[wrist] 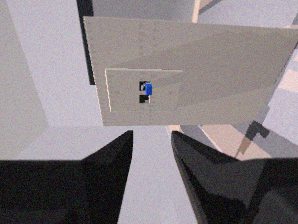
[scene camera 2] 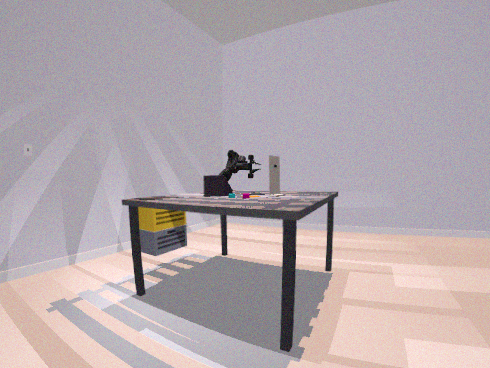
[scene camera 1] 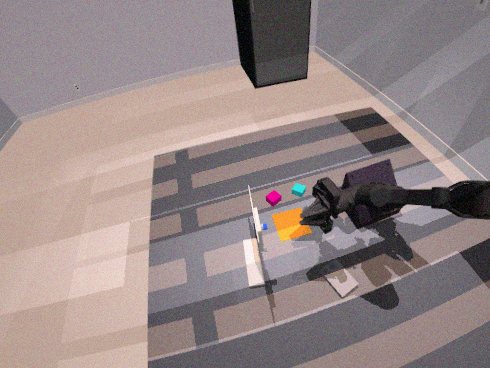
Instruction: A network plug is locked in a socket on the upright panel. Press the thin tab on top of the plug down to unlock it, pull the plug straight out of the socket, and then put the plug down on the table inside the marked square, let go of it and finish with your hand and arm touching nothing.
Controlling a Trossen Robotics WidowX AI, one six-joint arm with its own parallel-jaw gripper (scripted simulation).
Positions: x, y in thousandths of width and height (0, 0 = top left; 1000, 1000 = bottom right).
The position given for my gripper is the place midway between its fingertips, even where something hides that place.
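Observation:
My gripper (scene camera 1: 611, 599), (wrist: 512, 605). Pale flat tile (scene camera 1: 697, 765); out of frame in the wrist view. Beige panel (scene camera 1: 517, 673), (wrist: 680, 333). Orange marked square (scene camera 1: 587, 607).

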